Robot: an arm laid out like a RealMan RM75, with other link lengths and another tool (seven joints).
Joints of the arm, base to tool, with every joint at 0 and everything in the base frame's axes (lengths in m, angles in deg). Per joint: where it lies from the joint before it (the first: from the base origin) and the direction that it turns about. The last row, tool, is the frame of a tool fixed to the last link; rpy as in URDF.
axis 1: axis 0 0 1 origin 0 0 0.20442
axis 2: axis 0 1 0 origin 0 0 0
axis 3: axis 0 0 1 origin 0 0 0.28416
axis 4: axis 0 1 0 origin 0 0 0
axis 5: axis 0 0 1 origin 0 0 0.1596
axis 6: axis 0 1 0 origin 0 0 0
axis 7: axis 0 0 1 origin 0 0 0.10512
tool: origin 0.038 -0.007 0.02 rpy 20.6 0 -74.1
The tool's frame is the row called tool.
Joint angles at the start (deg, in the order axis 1, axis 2, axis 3, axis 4, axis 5, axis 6, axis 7): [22.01, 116.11, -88.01, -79.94, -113.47, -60.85, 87.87]
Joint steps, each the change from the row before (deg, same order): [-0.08, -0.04, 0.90, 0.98, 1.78, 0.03, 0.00]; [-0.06, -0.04, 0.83, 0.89, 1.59, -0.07, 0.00]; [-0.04, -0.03, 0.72, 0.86, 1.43, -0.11, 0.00]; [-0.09, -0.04, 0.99, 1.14, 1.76, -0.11, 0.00]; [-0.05, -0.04, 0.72, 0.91, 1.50, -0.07, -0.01]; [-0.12, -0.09, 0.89, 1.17, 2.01, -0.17, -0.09]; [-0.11, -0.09, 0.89, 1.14, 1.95, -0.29, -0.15]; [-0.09, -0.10, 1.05, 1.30, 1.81, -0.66, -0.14]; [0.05, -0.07, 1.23, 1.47, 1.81, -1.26, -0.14]
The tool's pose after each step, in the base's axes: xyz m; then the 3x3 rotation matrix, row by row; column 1 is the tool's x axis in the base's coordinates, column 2 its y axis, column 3 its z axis. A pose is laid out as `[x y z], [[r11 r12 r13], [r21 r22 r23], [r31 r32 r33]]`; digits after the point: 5 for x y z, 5 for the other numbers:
[0.22405 0.32039 -0.03717], [[0.10775 0.86680 -0.48687], [0.90125 0.12157 0.41589], [0.41968 -0.48361 -0.76811]]
[0.22581 0.32040 -0.03653], [[0.14013 0.85460 -0.50002], [0.89866 0.10223 0.42656], [0.41566 -0.50912 -0.75367]]
[0.22743 0.32030 -0.03618], [[0.16926 0.84263 -0.51119], [0.89619 0.08424 0.43560], [0.41011 -0.53186 -0.74090]]
[0.23000 0.32021 -0.03541], [[0.20752 0.82625 -0.52369], [0.89101 0.06133 0.44983], [0.40379 -0.55996 -0.72347]]
[0.23165 0.32015 -0.03492], [[0.23729 0.81118 -0.53449], [0.88650 0.04418 0.46061], [0.39725 -0.58313 -0.70863]]
[0.23394 0.31976 -0.03416], [[0.27437 0.79015 -0.54807], [0.88034 0.02295 0.47379], [0.38694 -0.61248 -0.68931]]
[0.23606 0.31930 -0.03332], [[0.30835 0.76826 -0.56098], [0.87415 0.00375 0.48564], [0.37520 -0.64013 -0.67042]]
[0.23891 0.31842 -0.03245], [[0.34232 0.74581 -0.57148], [0.86822 -0.01856 0.49584], [0.35919 -0.66590 -0.65388]]
[0.24124 0.31712 -0.03199], [[0.37416 0.72040 -0.58397], [0.86494 -0.04396 0.49995], [0.33450 -0.69216 -0.63955]]

